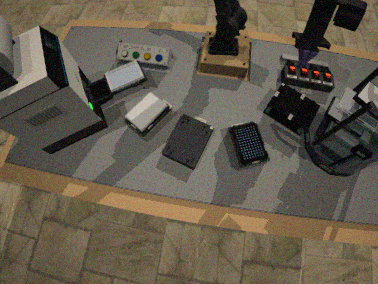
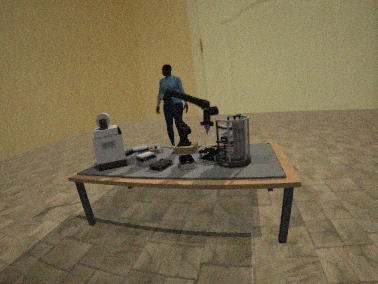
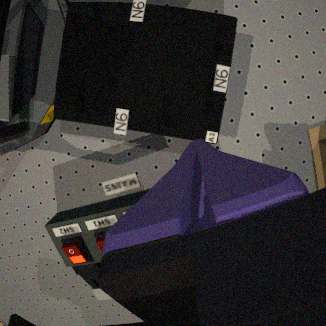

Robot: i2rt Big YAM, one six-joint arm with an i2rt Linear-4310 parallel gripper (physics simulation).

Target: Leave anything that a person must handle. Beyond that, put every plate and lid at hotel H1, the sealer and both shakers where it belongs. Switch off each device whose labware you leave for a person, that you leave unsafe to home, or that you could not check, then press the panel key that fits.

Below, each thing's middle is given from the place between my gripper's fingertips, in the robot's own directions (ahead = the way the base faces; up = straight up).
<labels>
The plate hotel H1 (image 1: 337, 149) is 180 mm ahead of my hand and 200 mm to the left of it. Also, from my hand: black well plate with blue wells (image 1: 248, 141): 220 mm ahead, 150 mm to the right, 110 mm below.
</labels>
